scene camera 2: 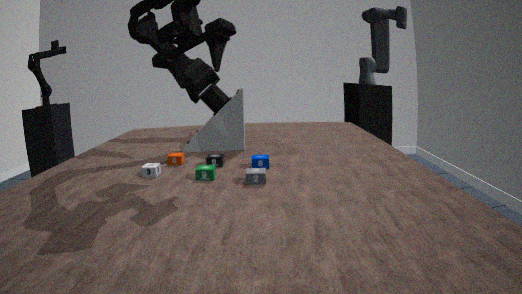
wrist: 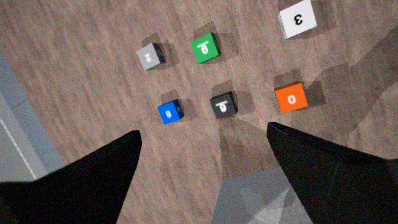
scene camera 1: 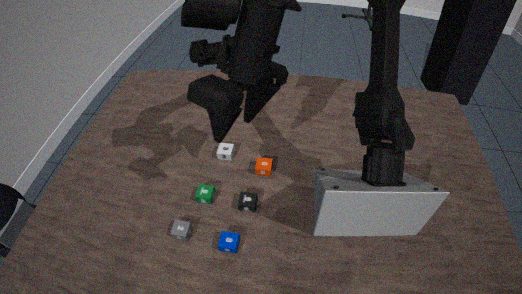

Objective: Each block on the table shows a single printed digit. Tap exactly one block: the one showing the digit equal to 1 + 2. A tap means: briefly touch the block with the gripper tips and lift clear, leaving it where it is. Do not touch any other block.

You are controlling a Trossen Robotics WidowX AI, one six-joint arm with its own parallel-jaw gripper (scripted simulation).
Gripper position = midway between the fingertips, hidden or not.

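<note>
Holding nothing, my gripper (scene camera 1: 233, 131) is open. I can see the gripper in scene camera 2 (scene camera 2: 199, 80) too, and the wrist view (wrist: 204, 132) also lets me see it.
</note>
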